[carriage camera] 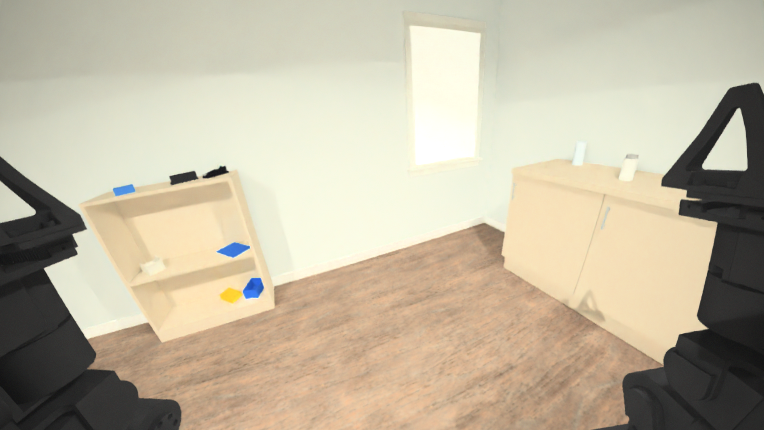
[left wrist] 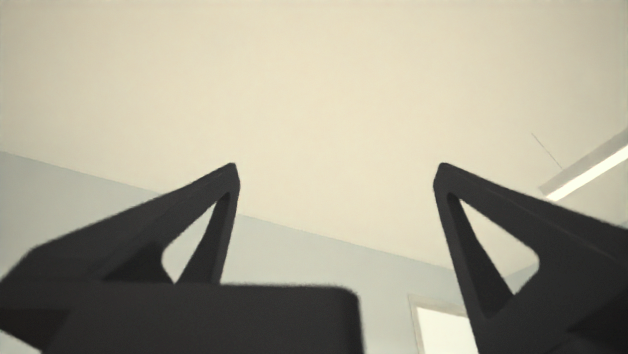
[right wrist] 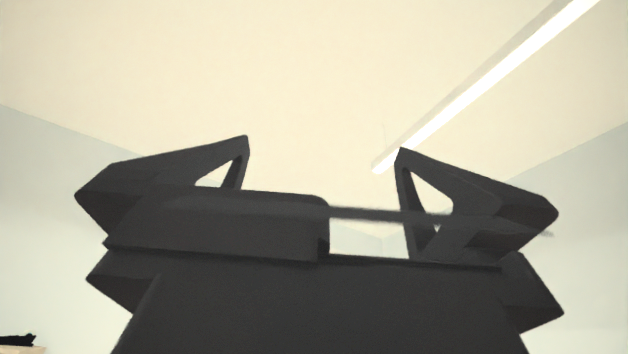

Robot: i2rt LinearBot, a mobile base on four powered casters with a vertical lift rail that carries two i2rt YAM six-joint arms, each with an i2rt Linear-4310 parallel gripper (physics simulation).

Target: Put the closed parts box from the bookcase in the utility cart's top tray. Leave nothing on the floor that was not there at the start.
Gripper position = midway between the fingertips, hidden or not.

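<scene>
There's a beige bookcase point(carriage camera: 163, 220) here, and a window with a blind point(carriage camera: 444, 56) too. I can also see my left gripper point(left wrist: 335, 173), and my right gripper point(right wrist: 322, 149) as well.
</scene>
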